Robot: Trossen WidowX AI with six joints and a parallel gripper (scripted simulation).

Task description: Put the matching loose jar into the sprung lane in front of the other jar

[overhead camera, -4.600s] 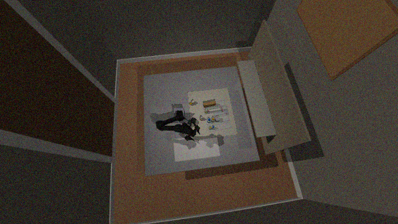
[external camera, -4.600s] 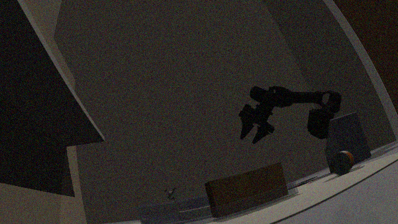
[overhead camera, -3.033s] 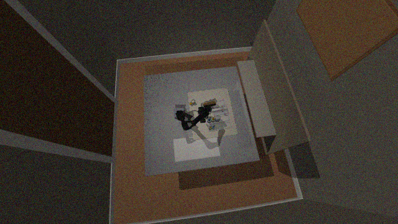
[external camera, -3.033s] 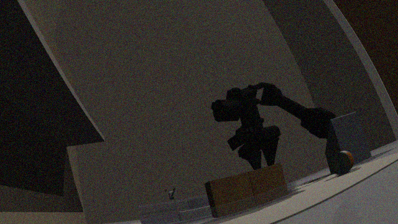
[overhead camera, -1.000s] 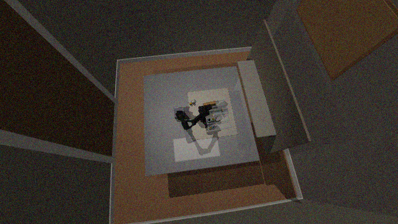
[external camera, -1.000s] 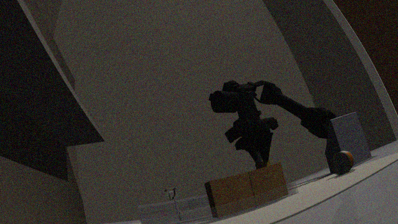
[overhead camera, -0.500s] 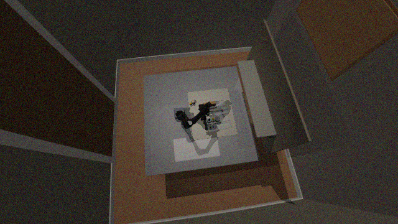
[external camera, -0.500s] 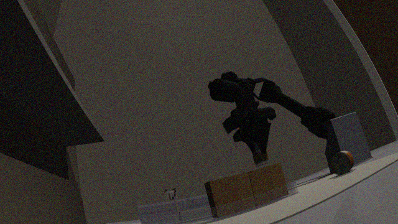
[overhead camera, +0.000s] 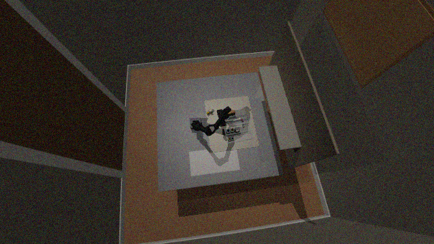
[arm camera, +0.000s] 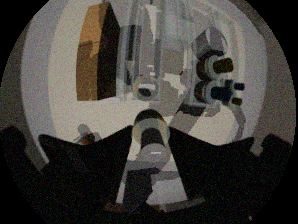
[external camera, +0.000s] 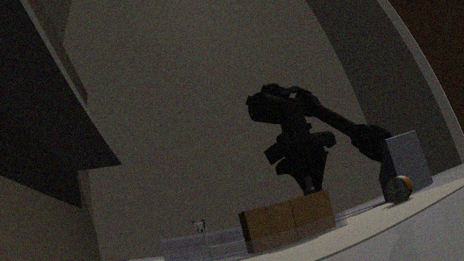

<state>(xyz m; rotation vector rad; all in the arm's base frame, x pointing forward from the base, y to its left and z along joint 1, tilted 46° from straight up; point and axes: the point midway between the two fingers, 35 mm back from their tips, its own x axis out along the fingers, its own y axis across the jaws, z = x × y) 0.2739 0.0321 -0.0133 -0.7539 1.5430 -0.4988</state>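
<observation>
Now: the clear-railed lane 20 cm ahead of my gripper tip, 2 cm to the left of it and 6 cm below it.
</observation>
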